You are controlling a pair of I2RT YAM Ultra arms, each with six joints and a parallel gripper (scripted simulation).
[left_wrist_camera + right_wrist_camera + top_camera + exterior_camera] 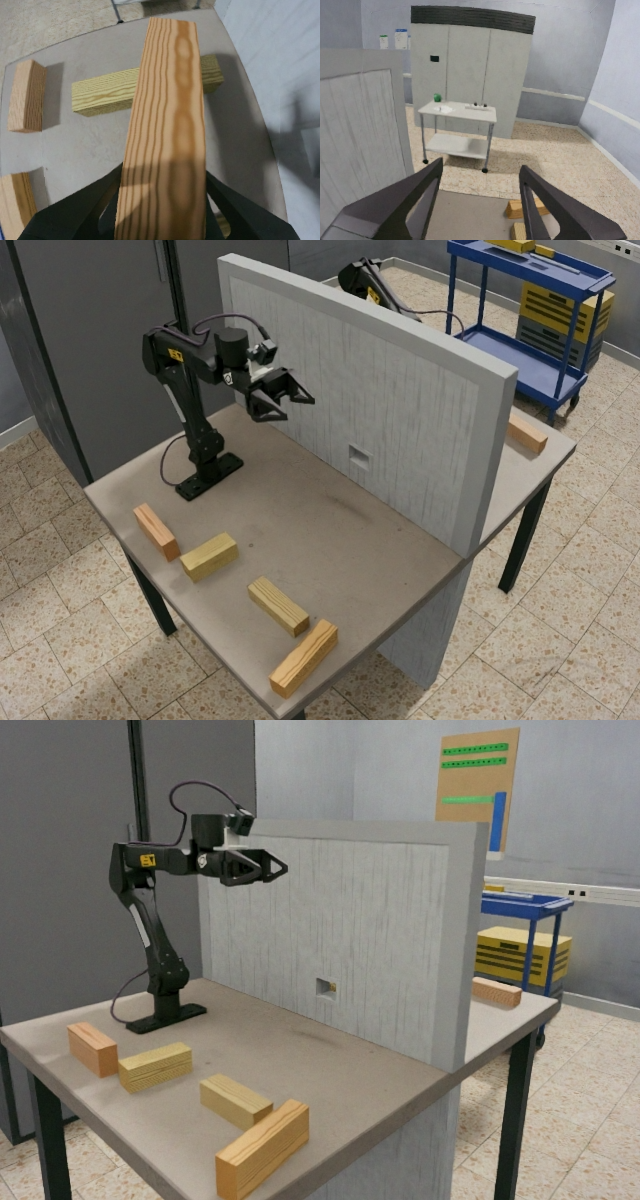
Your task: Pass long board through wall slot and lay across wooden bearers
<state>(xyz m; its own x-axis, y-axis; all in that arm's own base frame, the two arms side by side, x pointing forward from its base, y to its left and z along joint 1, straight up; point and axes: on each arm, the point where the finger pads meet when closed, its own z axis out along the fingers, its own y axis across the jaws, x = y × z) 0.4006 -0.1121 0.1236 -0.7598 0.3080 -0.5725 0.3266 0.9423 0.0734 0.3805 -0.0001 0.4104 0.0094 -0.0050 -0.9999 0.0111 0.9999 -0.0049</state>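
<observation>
Now: the yellow bearer 130 mm ahead of my left hand, 10 mm to the right of it and 100 mm below it. Also, from my left hand: long board right at my left hand.
</observation>
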